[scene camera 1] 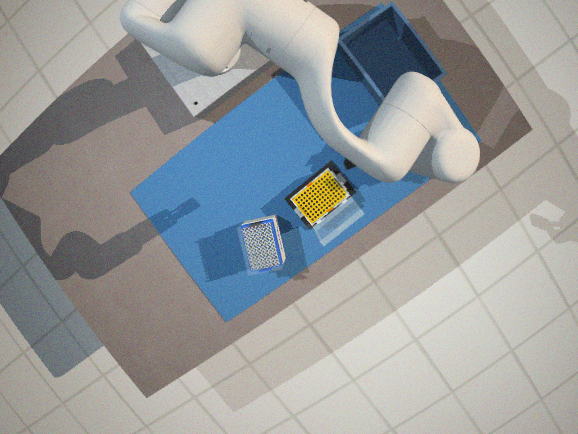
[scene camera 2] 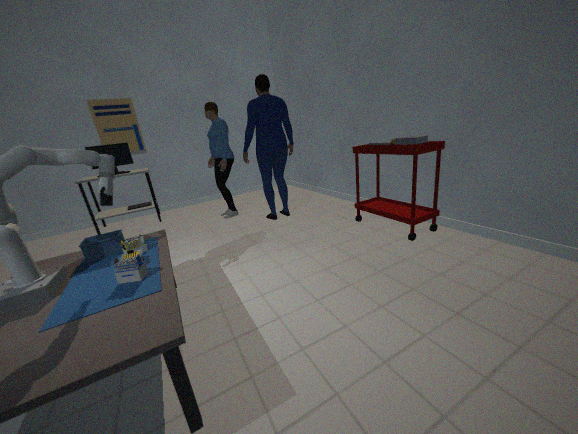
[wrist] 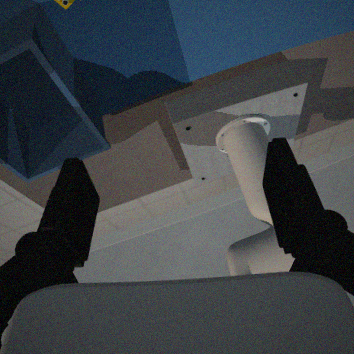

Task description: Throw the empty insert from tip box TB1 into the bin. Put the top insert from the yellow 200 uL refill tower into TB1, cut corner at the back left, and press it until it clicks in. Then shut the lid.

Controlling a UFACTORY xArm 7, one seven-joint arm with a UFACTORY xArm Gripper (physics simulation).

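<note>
A yellow insert (scene camera 1: pixel 319 197) (wrist: pixel 65 3) with a grid of dark holes sits level in a black-edged holder, with a clear panel (scene camera 1: pixel 340 221) slanting out beside it. Left of it stands a white box (scene camera 1: pixel 282 245) (scene camera 2: pixel 131 273) with a blue rim and a grey patterned top. I cannot tell for certain which is TB1 and which is the tower. The blue bin (scene camera 1: pixel 361 71) (scene camera 2: pixel 102 246) (wrist: pixel 70 97) is open; its floor is dark, and no insert can be made out inside. My gripper (scene camera 2: pixel 106 198) (wrist: pixel 175 169) is open and empty, high above the table. The arm mostly hides it in scene camera 1.
The blue mat (scene camera 1: pixel 210 160) (scene camera 2: pixel 90 297) (wrist: pixel 250 30) lies under both boxes. The arm's base plate (scene camera 1: pixel 192 90) (wrist: pixel 205 162) is at the table's back edge. Two people (scene camera 2: pixel 220 140) (scene camera 2: pixel 268 130) and a red cart (scene camera 2: pixel 385 149) stand away from the table.
</note>
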